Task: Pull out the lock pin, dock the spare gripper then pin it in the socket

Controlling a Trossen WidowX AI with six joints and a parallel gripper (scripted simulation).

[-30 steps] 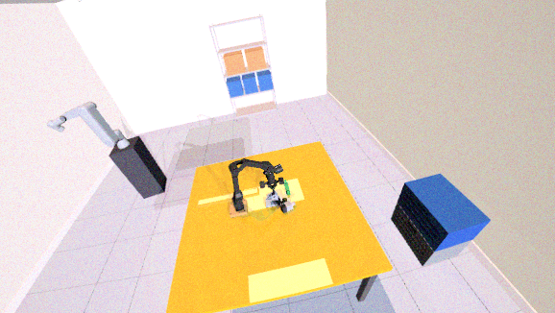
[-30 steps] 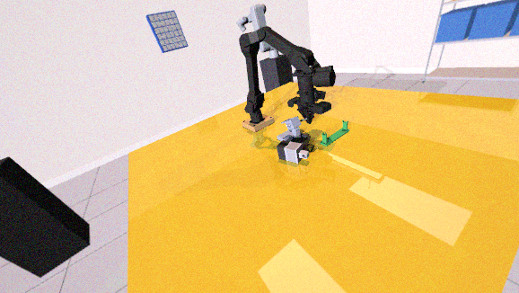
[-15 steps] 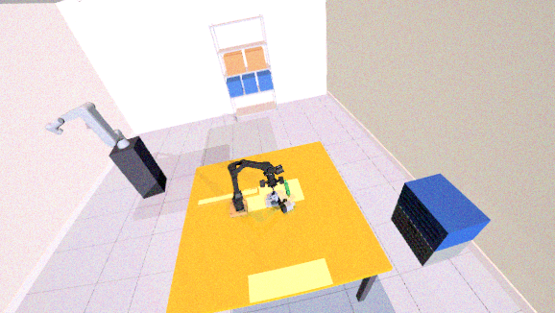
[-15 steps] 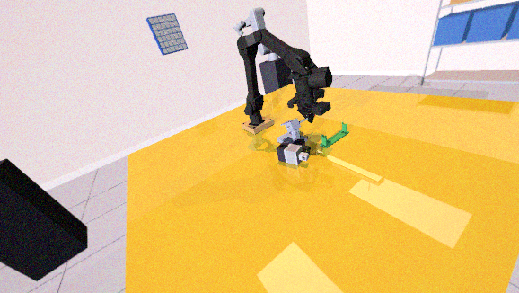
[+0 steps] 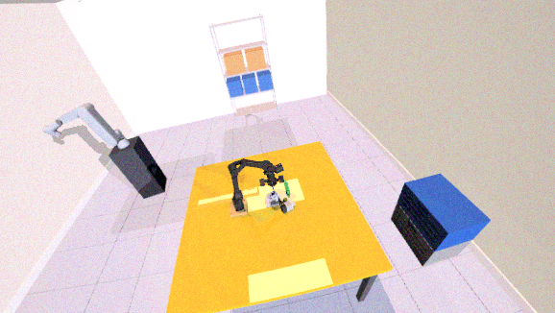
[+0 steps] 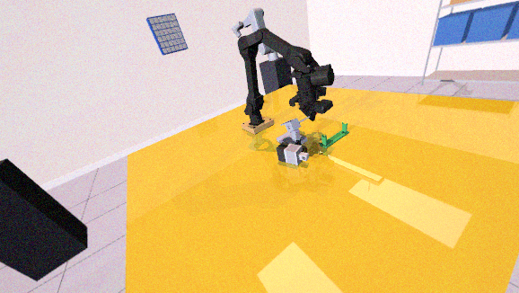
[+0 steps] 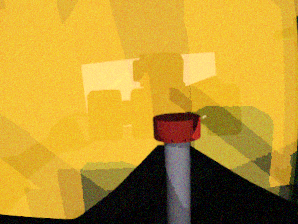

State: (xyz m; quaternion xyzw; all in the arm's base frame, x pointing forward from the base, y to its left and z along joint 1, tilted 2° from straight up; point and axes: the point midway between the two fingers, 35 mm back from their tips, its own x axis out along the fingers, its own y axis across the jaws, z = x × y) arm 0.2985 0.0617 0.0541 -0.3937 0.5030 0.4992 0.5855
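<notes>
The green cradle is 110 mm ahead of my gripper tip, 30 mm below it and 20 mm to the right of it. Round my gripper tip: spare gripper (210 mm to the right, 50 mm ahead, 30 mm below); then mount (100 mm to the right, 30 mm behind).
</notes>
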